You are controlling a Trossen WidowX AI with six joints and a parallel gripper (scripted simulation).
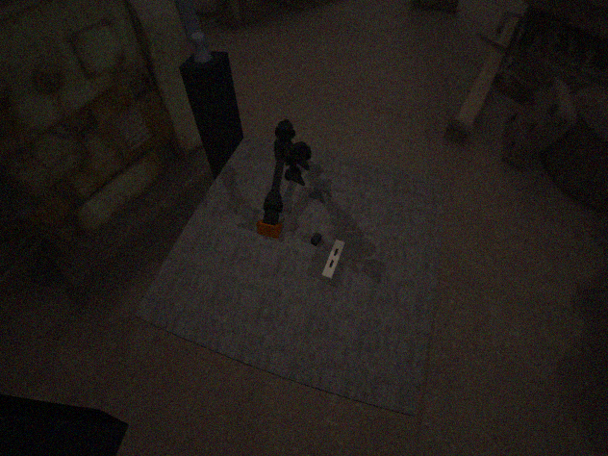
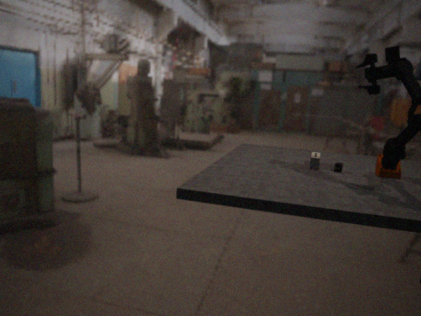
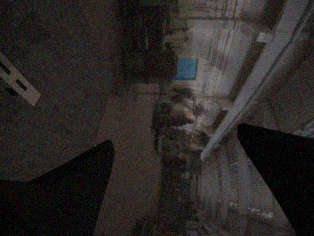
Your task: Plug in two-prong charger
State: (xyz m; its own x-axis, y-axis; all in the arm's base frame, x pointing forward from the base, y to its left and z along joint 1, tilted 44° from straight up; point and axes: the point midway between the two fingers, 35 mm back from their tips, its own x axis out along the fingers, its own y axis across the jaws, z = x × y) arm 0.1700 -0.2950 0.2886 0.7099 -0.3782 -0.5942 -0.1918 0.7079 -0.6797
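The two-prong charger lies 450 mm below my gripper tip, 40 mm to the left of it and 40 mm ahead of it.
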